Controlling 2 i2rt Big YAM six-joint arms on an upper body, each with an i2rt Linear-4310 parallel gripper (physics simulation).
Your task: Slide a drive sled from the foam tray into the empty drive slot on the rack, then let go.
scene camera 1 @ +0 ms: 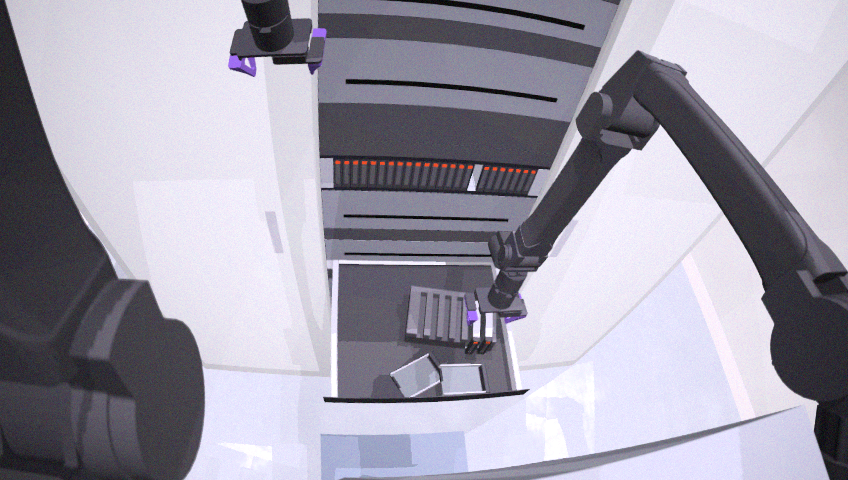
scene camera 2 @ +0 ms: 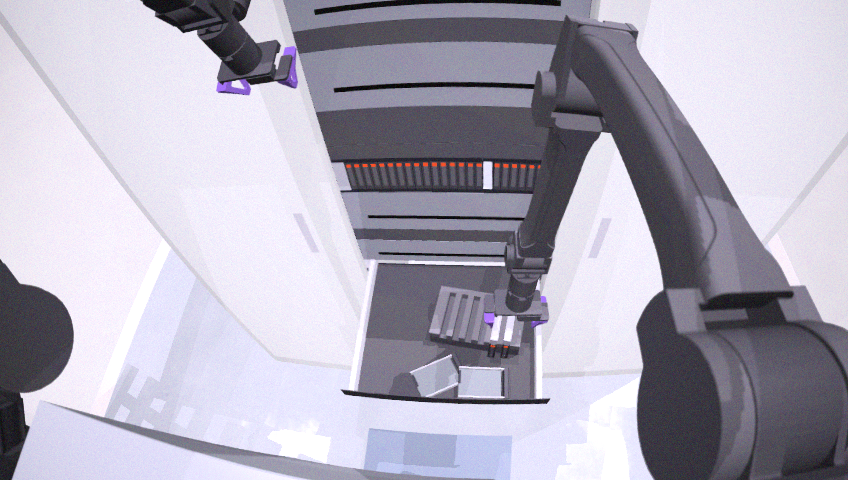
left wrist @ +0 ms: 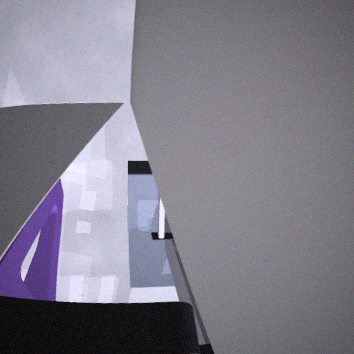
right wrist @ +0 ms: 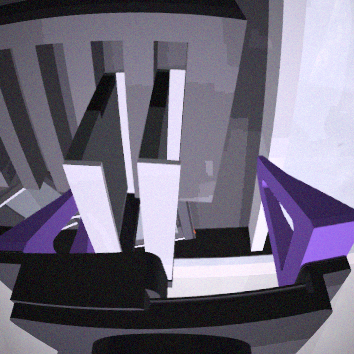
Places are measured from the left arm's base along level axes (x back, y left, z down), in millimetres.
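Where they show: left gripper, fingertip midpoint: (scene camera 1: 283, 72) (scene camera 2: 272, 88); right gripper, fingertip midpoint: (scene camera 1: 486, 322) (scene camera 2: 511, 325).
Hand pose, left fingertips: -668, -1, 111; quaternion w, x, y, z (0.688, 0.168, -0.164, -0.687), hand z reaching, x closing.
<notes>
Each offset is from my left fingertips to the centre of the thing, as dx, dy, dz. "spot": to the spot under its first point. Level surfaces: height alone.
The grey foam tray {+128, -364, +588} (scene camera 1: 435, 313) (scene camera 2: 459, 313) (right wrist: 21, 105) lies on a dark shelf at the foot of the rack. Two drive sleds {+172, -433, +543} (scene camera 1: 481, 330) {spot: +177, -424, +560} (scene camera 2: 504, 334) stand in its right-hand slots; in the right wrist view the left sled {+170, -403, +542} (right wrist: 91, 207) and the right sled {spot: +139, -438, +505} (right wrist: 158, 207) show white edges. My right gripper (scene camera 1: 491, 317) (scene camera 2: 513, 321) (right wrist: 173, 172) is open just over them, with its purple fingers on either side of both. The empty drive slot (scene camera 1: 474, 177) (scene camera 2: 487, 175) is a white gap in the orange-tabbed drive row. My left gripper (scene camera 1: 277, 62) (scene camera 2: 259, 77) is open and empty, high at the rack's left; one purple finger (left wrist: 49, 246) shows in the left wrist view.
Two flat grey boxes {+271, -277, +607} (scene camera 1: 414, 374) {+289, -381, +597} (scene camera 1: 462, 379) (scene camera 2: 434, 374) (scene camera 2: 481, 382) lie at the front of the dark shelf {dz +615} (scene camera 1: 367, 310) (scene camera 2: 396, 310). The rack {spot: -35, -274, +131} (scene camera 1: 438, 125) (scene camera 2: 427, 128) rises behind it with a drive row {-45, -207, +266} (scene camera 1: 403, 174). White walls close in on both sides.
</notes>
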